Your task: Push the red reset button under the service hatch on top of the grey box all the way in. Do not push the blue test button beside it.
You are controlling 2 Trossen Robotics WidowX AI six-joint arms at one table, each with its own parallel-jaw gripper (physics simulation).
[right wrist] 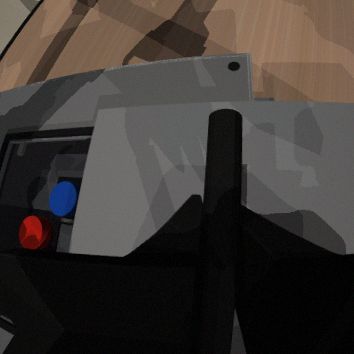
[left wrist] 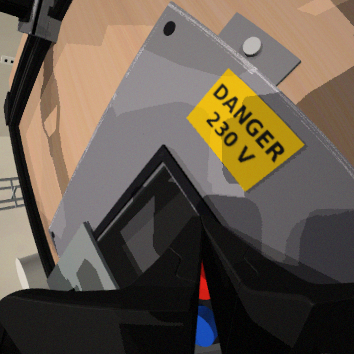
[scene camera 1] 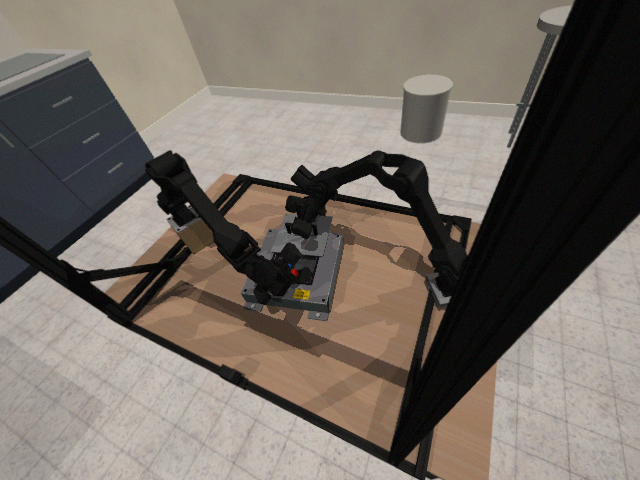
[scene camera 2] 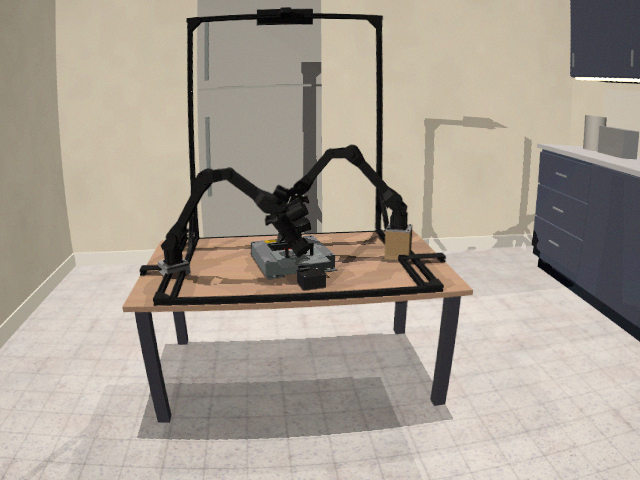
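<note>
The grey box (scene camera 1: 333, 273) (scene camera 2: 266, 260) (left wrist: 135, 90) (right wrist: 175, 82) lies mid-table. Its hatch (scene camera 1: 322, 245) (right wrist: 170, 140) (left wrist: 82, 260) stands slid back, leaving the recess uncovered. The red button (scene camera 1: 294, 272) (left wrist: 205, 285) (right wrist: 34, 233) stands up in the recess beside the blue button (left wrist: 204, 330) (right wrist: 63, 198). My left gripper (left wrist: 199, 223) is shut and empty, low over the recess; red and blue show through the slit between its fingers. Whether it touches the red button is hidden. My right gripper (scene camera 1: 301, 230) (right wrist: 206, 203) is shut on the hatch's black handle (right wrist: 225, 145).
A yellow danger label (scene camera 1: 301, 294) (left wrist: 245, 130) is on the box top. The two arms reach in close together over the box. A black block (scene camera 2: 311, 279) shows at the near table side in scene camera 2. A black frame (scene camera 2: 227, 299) runs around the wooden table (scene camera 2: 227, 281).
</note>
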